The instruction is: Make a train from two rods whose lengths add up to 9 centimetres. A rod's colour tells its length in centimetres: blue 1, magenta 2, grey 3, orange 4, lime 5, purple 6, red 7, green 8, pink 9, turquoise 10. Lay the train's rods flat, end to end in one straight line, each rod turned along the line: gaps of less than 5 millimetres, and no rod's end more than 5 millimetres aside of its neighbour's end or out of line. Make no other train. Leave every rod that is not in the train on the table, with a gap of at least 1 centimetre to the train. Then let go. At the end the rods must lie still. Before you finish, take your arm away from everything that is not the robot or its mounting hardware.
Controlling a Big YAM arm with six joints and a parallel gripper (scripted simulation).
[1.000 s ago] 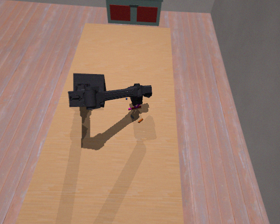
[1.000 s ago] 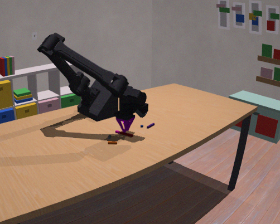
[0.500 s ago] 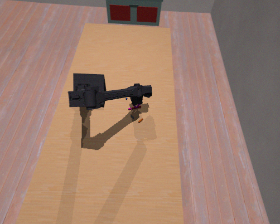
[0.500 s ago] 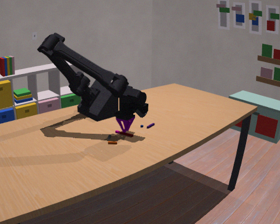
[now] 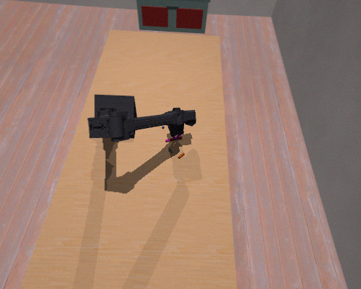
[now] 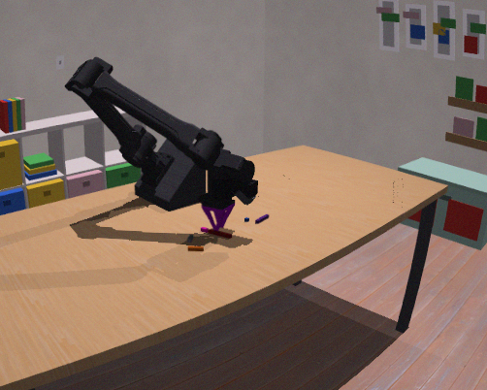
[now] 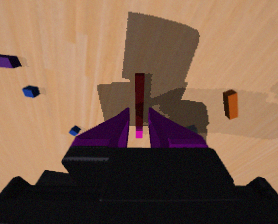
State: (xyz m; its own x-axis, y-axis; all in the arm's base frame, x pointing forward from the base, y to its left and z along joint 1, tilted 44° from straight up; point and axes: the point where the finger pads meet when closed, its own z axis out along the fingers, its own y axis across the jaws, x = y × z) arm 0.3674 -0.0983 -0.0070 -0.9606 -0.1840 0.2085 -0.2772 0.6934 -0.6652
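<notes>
Now: the red rod 2 cm below my hand. Round my hand: orange rod: 3 cm ahead, 11 cm to the right, 2 cm below; then magenta rod: 4 cm behind, 1 cm to the right, 2 cm below; then grey rod: 2 cm behind, 8 cm to the right, 2 cm below.
</notes>
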